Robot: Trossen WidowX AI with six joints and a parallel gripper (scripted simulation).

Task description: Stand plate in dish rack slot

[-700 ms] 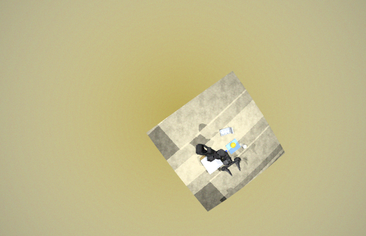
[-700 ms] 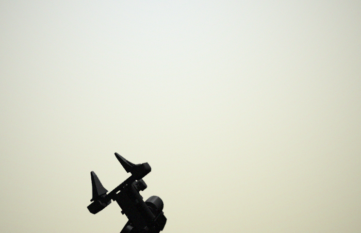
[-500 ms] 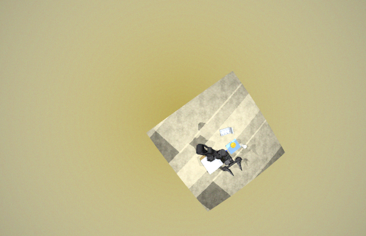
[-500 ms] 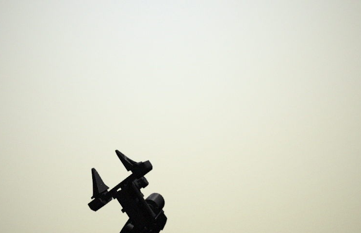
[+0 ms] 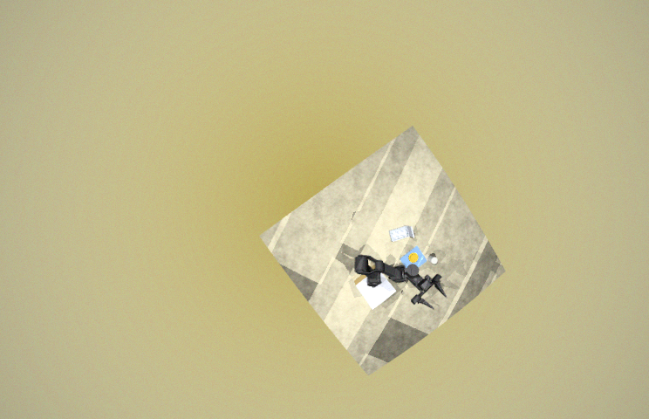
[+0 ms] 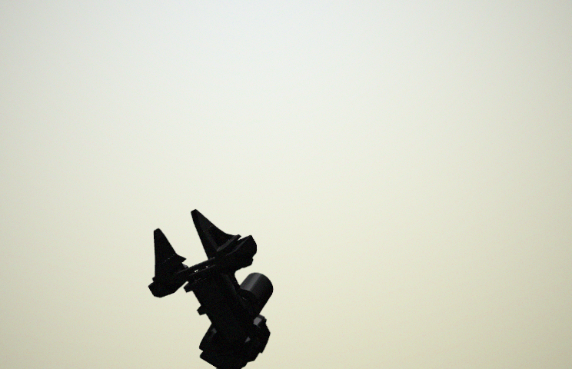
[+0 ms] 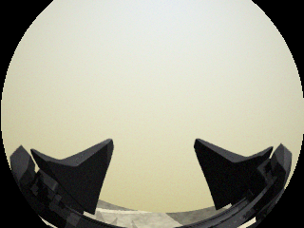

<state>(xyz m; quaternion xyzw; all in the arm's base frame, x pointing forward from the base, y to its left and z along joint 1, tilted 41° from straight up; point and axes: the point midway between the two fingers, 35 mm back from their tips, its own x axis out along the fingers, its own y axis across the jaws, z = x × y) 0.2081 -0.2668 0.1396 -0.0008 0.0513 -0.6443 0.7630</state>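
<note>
Right now my gripper tip is 42 cm above the yellow plate, 11 cm short of it and 7 cm to the right of it. Round my gripper tip: light blue mat 43 cm below, 11 cm ahead, 5 cm to the left; blue spoon 43 cm below, 3 cm to the left; white cylinder 41 cm below, 21 cm ahead, 3 cm to the right.
</note>
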